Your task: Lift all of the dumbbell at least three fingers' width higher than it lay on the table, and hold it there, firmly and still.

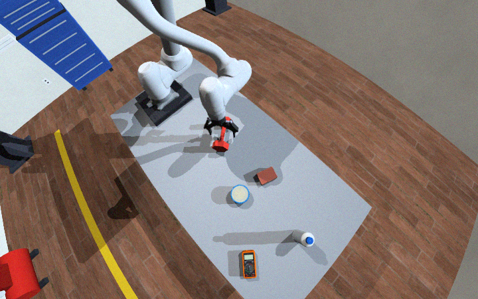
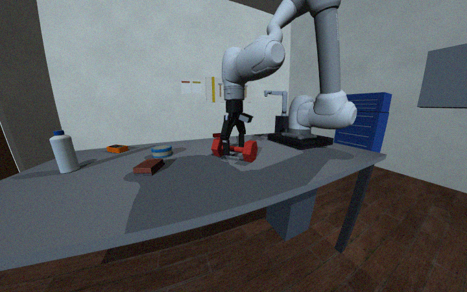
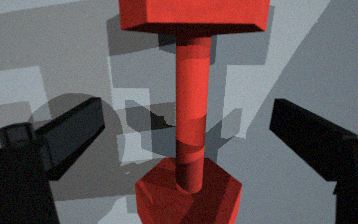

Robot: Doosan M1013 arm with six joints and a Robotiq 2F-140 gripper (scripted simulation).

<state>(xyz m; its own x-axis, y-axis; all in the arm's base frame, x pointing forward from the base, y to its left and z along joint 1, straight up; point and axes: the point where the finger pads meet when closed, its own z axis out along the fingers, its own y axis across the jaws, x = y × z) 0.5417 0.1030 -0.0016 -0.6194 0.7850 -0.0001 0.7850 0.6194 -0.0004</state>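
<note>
The red dumbbell is right at my hand. Also, from my hand: brown block 36 cm ahead, 1 cm to the left, 3 cm below; blue-rimmed round tin 33 cm ahead, 18 cm to the right, 2 cm below.
</note>
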